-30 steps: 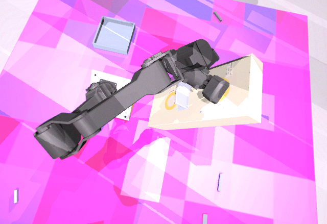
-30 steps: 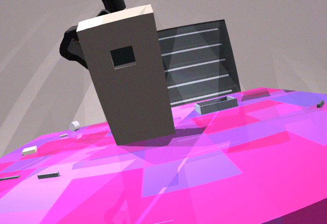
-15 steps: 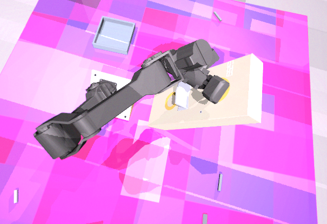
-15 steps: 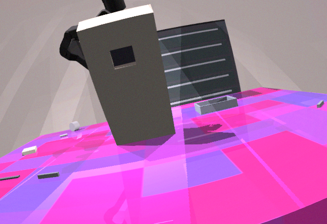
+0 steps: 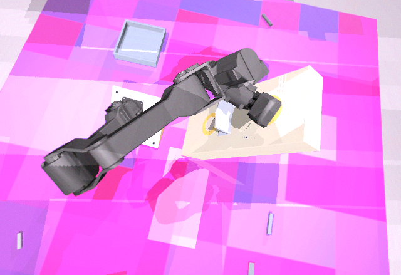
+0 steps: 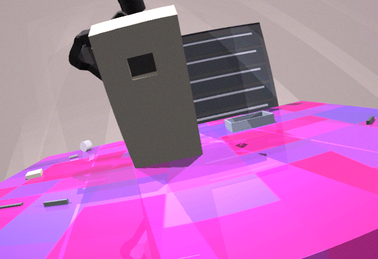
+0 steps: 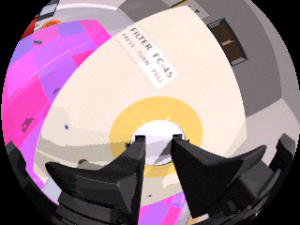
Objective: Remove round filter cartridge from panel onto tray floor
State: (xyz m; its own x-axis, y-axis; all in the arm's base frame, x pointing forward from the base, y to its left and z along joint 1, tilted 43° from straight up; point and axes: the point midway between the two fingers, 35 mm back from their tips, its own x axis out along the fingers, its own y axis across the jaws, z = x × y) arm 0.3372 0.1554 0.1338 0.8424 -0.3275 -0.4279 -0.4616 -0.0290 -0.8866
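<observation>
Now: the service panel 40 mm behind my gripper tip and 80 mm below it. Also, from my gripper tip: round filter cartridge: 10 mm ahead, 10 mm below; then tray: 450 mm behind, 250 mm to the left, 250 mm below.
</observation>
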